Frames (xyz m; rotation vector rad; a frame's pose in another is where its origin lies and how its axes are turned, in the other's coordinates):
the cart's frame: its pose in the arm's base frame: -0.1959 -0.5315 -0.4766 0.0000 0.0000 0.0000
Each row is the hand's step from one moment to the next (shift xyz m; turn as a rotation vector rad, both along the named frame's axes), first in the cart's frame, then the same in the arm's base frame.
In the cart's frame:
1: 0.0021 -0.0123 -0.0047 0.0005 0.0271 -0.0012
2: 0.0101 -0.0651 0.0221 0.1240 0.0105 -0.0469
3: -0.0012 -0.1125 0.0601 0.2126 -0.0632 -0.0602
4: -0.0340 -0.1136 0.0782 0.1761 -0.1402 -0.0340
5: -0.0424 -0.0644 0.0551 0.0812 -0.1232 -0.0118
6: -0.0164 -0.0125 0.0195 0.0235 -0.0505 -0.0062
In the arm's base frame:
1: 0.0021 -0.0123 -0.0047 0.0005 0.0271 -0.0012
2: 0.0101 -0.0651 0.0221 0.1240 0.0105 -0.0469
3: -0.0012 -0.1125 0.0601 0.2126 -0.0632 -0.0602
4: -0.0340 -0.1136 0.0782 0.1761 -0.1402 -0.0340
5: -0.0424 -0.0644 0.0551 0.0812 -0.1232 -0.0118
6: -0.0164 -0.0125 0.0195 0.0235 -0.0505 -0.0062

